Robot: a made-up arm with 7 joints. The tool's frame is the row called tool.
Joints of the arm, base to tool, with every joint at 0 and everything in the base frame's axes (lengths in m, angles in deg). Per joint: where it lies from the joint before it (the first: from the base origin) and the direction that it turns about. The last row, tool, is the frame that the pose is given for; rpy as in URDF.
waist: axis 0 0 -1 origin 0.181 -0.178 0.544
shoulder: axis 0 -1 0 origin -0.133 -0.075 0.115
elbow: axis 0 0 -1 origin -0.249 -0.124 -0.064
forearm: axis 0.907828 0.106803 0.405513 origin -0.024 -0.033 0
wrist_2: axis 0 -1 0 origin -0.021 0.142 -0.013
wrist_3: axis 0 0 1 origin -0.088 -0.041 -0.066
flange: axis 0 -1 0 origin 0.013 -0.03 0.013
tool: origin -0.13 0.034 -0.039 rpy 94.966 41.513 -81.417
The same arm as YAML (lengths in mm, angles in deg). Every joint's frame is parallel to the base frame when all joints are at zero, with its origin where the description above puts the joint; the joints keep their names.
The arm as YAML. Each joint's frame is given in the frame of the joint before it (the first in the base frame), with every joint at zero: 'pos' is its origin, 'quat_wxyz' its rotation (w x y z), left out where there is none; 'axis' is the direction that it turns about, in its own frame. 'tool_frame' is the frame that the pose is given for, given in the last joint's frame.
length_unit: mm
angle_unit: deg
joints:
  - joint: waist
    pos: [181.0, -178.0, 544.0]
    axis: "-z"
  - joint: shoulder
    pos: [-133.0, -75.0, 115.0]
    axis: "-y"
  - joint: elbow
    pos: [-249.0, -124.0, -64.0]
    axis: "-z"
  - joint: forearm
    pos: [-24.0, -33.0, 0.0]
    axis: [0.907828, 0.106803, 0.405513]
  - joint: wrist_2
    pos: [-21.0, 142.0, -13.0]
    axis: "-y"
  - joint: wrist_3
    pos: [-88.0, -41.0, -66.0]
    axis: "+z"
  - joint: flange
    pos: [13.0, -30.0, 13.0]
    axis: "-y"
tool_frame:
  pos: [-130.0, 34.0, -39.0]
  quat_wxyz: [0.308669, 0.678675, -0.267974, -0.610175]

